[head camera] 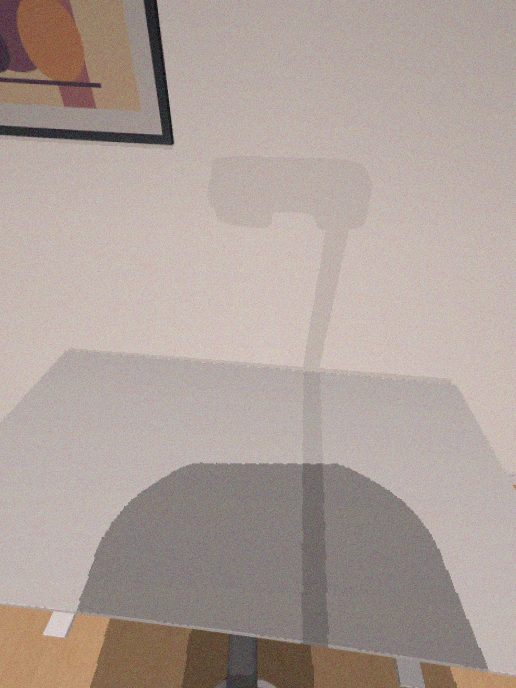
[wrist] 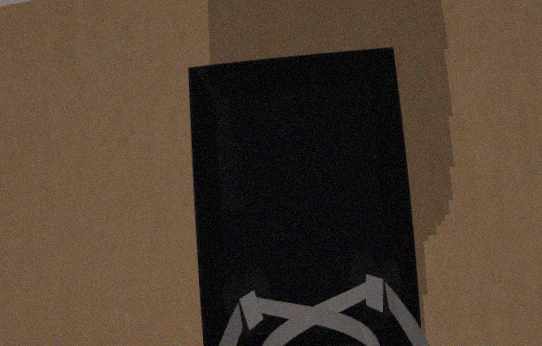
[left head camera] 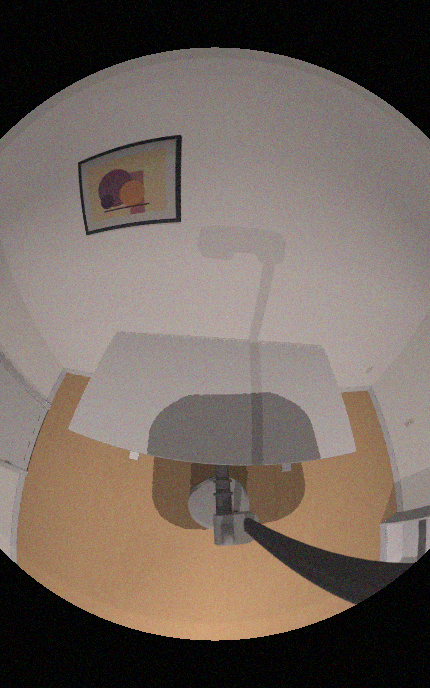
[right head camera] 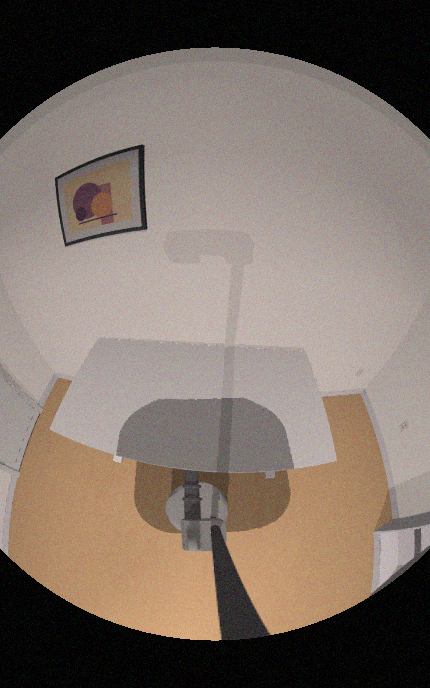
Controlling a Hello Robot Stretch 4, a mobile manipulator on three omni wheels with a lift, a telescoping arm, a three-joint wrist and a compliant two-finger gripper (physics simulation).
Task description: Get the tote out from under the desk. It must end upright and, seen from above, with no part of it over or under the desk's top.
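Places are measured from the robot's base along level axes (x ahead, y left, z up), in centimetres.
Pixels of known places: gripper, fingertip midpoint: (wrist: 309,279).
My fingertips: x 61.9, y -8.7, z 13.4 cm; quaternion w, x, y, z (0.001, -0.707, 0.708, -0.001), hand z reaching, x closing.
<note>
Behind a point stands the place of what it marks.
The black tote (wrist: 305,165) @[x 71.8, y -10.3, z -2.4 cm] fills the middle of the wrist view as a dark, four-sided shape on the floor. Its inside is too dark to make out, and its near end runs out of the view. My gripper (wrist: 309,279) @[x 61.9, y -8.7, z 13.4 cm] is open, with its two fingers apart over the near part of the tote; the dark fingertip pads are hard to tell from it. The desk (head camera: 388,427) @[x 70.1, y -45.9, z 69.3 cm] (left head camera: 126,395) @[x 55.0, y 49.2, z 69.3 cm] (right head camera: 106,395) @[x 57.3, y 46.7, z 69.2 cm] has a pale grey top, which hides the tote and my gripper in the head views. My arm (head camera: 242,658) @[x 19.7, y 0.0, z 55.6 cm] (left head camera: 222,492) @[x 8.6, y 0.4, z 57.1 cm] (right head camera: 192,499) @[x 7.6, y -0.7, z 57.1 cm] passes under its front edge.
Two pale desk feet (head camera: 59,623) (head camera: 409,671) stick out past the desk's front edge, on either side of my arm. A wall stands behind the desk, with a framed picture (left head camera: 175,177) @[x 101.5, y 21.3, z 163.2 cm] at the left. A pale unit (left head camera: 392,540) (right head camera: 387,553) stands at the right.
</note>
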